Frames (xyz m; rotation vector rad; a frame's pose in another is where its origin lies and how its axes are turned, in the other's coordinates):
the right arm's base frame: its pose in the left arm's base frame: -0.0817 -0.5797 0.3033 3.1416 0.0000 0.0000
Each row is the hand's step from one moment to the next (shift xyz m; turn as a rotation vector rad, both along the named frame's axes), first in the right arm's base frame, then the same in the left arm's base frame.
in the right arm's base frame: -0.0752 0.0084 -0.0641 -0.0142 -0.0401 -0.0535
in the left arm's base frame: -0.0752 -0.0084 0.0641 -0.0142 0.0401 0.0535
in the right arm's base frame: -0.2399 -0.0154 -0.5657 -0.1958 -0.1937 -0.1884
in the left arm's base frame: -0.2399 0.0154 0.5657 -0.1958 0.1937 0.1884
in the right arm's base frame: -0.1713 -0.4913 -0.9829 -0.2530 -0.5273 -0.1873
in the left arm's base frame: -0.1713 0.4913 0.9829 -0.2530 0.5273 0.1873
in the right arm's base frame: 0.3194 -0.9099 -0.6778 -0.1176 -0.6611 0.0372
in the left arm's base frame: 0.3194 0.9099 0.6778 -0.1176 0.6611 -0.0372
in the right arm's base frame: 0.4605 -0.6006 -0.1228 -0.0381 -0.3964 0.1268
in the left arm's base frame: 0.4605 0.6006 0.1228 -0.0381 0.3964 -0.1268
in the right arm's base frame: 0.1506 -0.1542 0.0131 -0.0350 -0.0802 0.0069
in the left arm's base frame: 0.1506 0.1542 -0.0131 -0.0350 0.0802 -0.0069
